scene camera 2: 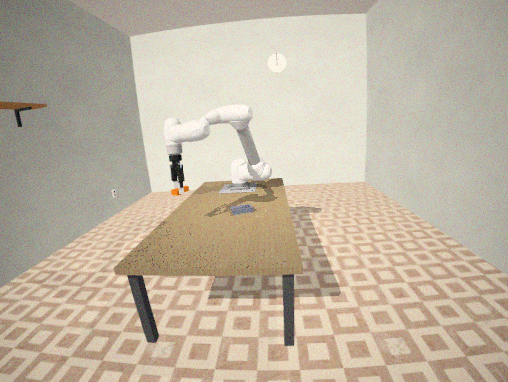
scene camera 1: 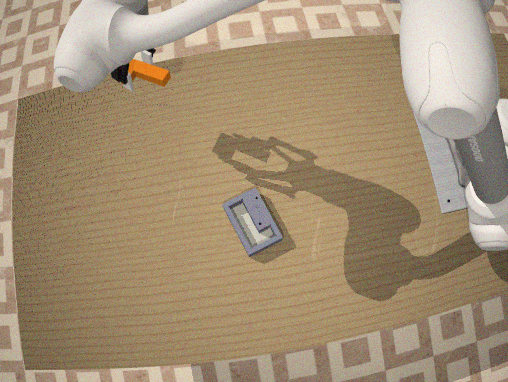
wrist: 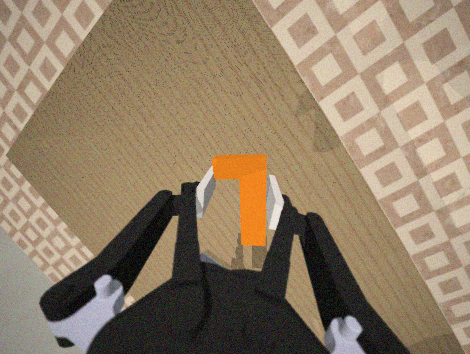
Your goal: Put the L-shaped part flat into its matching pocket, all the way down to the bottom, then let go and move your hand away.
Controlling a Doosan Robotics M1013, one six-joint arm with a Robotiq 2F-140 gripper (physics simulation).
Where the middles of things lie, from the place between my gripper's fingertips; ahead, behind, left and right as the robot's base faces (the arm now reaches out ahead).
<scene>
Now: hand 2 cm past the orange L-shaped part [wrist: 250, 169] and 1 cm below it. Round my hand: grey pocket block [scene camera 1: 250, 218]: 21 cm behind, 35 cm to the left, 20 cm below.
</scene>
